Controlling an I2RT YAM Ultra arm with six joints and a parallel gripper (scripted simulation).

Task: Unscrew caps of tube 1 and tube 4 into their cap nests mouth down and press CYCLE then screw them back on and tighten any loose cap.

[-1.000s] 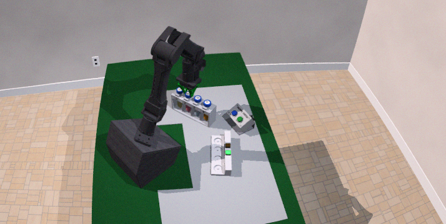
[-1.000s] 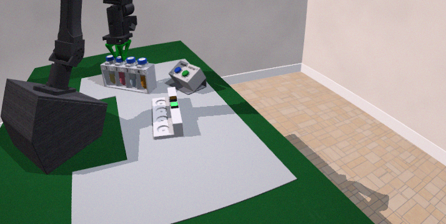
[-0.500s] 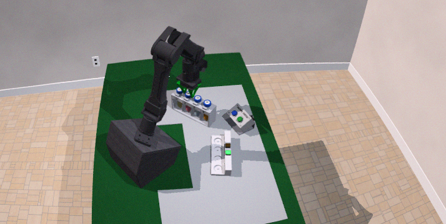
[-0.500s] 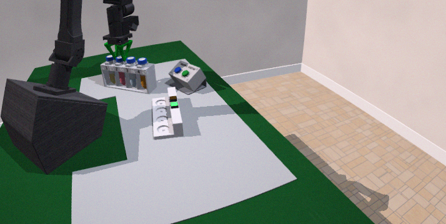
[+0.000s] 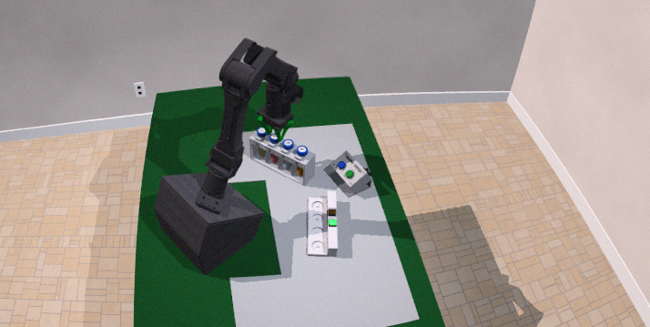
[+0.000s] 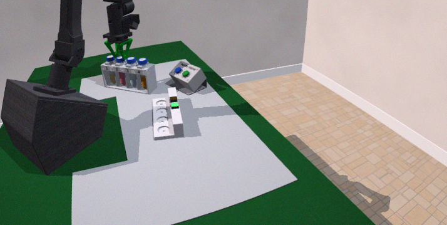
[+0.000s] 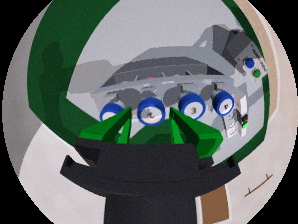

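My gripper is now 25 cm short of the green key, 8 cm to the left of it and 6 cm above it. From my hand the other things lie so: blue key 22 cm ahead, 4 cm to the right, 6 cm below.
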